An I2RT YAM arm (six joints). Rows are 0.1 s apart.
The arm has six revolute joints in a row. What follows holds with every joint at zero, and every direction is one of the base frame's. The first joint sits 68 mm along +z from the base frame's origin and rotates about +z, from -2.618 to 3.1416 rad. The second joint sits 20 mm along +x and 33.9 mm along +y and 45.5 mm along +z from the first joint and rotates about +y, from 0 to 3.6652 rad. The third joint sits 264 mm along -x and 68.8 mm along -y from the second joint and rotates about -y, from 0 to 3.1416 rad. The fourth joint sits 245 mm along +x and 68.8 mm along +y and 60 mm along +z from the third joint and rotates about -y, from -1.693 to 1.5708 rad. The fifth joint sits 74 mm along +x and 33.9 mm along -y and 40.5 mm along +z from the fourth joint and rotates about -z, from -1.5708 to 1.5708 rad. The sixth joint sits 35.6 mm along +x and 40.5 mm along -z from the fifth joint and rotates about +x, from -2.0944 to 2.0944 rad. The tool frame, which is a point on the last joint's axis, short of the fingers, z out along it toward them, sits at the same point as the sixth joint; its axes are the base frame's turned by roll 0, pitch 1.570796 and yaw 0 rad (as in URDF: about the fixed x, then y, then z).
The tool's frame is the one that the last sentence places.
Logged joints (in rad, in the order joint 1, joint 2, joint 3, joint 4, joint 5, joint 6), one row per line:
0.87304 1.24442 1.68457 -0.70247 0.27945 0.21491
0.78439 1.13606 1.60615 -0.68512 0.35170 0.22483
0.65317 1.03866 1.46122 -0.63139 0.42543 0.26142
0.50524 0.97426 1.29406 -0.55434 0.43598 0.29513
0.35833 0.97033 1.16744 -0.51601 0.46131 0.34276
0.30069 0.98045 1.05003 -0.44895 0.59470 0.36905
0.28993 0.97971 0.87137 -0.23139 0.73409 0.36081
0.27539 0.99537 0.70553 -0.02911 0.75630 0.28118
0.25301 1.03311 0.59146 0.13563 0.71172 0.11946
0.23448 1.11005 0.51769 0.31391 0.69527 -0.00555
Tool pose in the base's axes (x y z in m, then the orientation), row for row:
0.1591 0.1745 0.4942 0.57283 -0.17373 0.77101 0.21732
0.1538 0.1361 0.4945 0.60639 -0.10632 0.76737 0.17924
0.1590 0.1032 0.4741 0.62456 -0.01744 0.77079 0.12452
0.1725 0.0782 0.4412 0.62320 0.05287 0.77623 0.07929
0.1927 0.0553 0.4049 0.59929 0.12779 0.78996 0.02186
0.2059 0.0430 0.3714 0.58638 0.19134 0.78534 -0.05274
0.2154 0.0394 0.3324 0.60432 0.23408 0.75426 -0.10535
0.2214 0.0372 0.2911 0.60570 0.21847 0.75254 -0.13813
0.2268 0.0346 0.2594 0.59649 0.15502 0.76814 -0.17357
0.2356 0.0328 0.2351 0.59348 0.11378 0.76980 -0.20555
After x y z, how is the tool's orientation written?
As a quaternion, w x y z.
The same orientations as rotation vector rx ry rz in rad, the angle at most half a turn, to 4 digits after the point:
-0.4073 1.8076 0.5095
-0.2458 1.7743 0.4144
-0.0400 1.7691 0.2858
0.1214 1.7825 0.1821
0.2963 1.8319 0.0507
0.4461 1.8309 -0.1230
0.5417 1.7455 -0.2438
0.5053 1.7405 -0.3195
0.3599 1.7833 -0.4030
0.2645 1.7894 -0.4778

